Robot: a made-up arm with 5 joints. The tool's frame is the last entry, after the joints. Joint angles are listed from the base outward. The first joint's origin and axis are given. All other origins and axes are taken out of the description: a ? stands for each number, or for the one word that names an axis. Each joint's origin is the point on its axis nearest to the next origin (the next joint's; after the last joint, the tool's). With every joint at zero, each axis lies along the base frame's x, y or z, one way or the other. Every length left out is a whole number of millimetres.
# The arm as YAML. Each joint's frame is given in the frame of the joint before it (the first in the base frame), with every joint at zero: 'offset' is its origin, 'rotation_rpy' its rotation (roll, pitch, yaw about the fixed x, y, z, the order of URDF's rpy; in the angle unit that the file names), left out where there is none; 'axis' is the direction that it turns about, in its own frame. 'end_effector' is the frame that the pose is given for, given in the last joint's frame.
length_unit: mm
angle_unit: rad
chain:
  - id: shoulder
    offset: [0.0, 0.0, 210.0]
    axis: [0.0, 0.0, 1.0]
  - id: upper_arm
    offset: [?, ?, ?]
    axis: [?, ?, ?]
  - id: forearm
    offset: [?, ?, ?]
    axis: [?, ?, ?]
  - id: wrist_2
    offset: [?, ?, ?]
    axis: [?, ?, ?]
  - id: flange
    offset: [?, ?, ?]
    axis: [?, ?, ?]
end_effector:
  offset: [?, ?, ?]
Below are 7 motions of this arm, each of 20 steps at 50 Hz.
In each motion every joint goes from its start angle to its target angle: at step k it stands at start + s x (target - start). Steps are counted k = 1, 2, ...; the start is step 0. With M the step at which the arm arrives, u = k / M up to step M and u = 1 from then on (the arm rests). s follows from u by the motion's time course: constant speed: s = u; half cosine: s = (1 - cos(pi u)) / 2; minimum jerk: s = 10 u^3 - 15 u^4 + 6 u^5.
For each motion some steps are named. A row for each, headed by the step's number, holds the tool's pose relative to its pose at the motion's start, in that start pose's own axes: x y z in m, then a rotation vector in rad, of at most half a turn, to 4 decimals.
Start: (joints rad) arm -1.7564 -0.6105 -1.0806 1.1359 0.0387
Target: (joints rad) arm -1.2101 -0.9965 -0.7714 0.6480 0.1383
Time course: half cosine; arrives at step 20
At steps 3, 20:
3: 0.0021 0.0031 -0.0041 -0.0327 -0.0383 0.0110
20: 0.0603 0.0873 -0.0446 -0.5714 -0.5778 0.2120

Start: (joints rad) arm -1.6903 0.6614 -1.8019 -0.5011 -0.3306
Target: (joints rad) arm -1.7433 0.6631 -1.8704 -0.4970 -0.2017
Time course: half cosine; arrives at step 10
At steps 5, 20:
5: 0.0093 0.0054 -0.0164 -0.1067 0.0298 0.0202
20: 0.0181 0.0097 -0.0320 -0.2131 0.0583 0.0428

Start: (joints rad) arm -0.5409 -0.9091 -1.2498 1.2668 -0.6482
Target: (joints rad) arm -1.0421 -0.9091 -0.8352 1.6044 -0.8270
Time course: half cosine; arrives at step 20
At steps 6, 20:
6: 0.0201 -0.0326 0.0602 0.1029 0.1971 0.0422
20: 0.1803 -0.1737 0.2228 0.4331 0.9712 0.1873

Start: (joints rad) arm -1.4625 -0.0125 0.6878 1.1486 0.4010
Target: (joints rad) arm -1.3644 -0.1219 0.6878 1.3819 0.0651
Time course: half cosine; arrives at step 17
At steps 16, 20:
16: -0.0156 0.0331 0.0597 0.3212 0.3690 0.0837
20: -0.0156 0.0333 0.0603 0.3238 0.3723 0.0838

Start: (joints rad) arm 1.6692 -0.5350 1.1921 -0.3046 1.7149
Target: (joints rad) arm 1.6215 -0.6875 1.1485 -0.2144 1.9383
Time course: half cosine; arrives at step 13
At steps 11, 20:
11: -0.0315 -0.0447 -0.0285 -0.2630 0.1076 0.1378
20: -0.0332 -0.0475 -0.0297 -0.2783 0.1133 0.1473

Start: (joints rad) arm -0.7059 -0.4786 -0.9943 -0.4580 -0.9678
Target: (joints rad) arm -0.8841 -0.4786 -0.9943 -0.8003 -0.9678
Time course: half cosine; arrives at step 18
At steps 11, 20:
11: 0.0300 -0.0378 0.0168 0.0149 -0.1444 0.0713
20: 0.0428 -0.0580 0.0240 0.0156 -0.2160 0.1054

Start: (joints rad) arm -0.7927 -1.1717 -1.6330 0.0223 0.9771
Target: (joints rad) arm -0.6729 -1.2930 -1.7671 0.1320 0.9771
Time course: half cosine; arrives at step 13
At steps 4, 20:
4: -0.0001 -0.0026 0.0220 -0.0538 -0.0128 0.0231
20: -0.0049 -0.0041 0.1033 -0.2551 -0.0494 0.0982

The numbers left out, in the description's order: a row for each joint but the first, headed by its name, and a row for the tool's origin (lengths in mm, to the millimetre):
upper_arm: xyz -20.0 220.0 0.0, axis 0.0 -1.0 0.0
forearm: xyz 80.0 0.0 50.0, axis 1.0 0.0 0.0
wrist_2: xyz 0.0 -200.0 290.0, axis 0.0 1.0 0.0
flange: xyz 30.0 0.0 50.0, axis -1.0 0.0 0.0
tool: xyz 0.0 120.0 -140.0

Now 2 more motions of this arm.
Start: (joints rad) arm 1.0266 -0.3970 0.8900 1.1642 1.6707
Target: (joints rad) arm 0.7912 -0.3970 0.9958 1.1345 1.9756
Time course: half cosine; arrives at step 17
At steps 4, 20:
4: 0.0041 0.0022 -0.0088 -0.0134 -0.0133 -0.0278
20: 0.0330 0.0171 -0.0615 -0.1065 -0.0716 -0.2304

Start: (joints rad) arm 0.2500 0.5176 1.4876 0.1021 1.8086
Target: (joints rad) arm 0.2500 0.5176 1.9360 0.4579 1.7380
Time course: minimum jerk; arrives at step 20
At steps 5, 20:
5: 0.0004 0.0213 -0.0058 0.0534 -0.0140 0.0345
20: 0.0006 0.2054 -0.0127 0.5030 -0.1929 0.3185

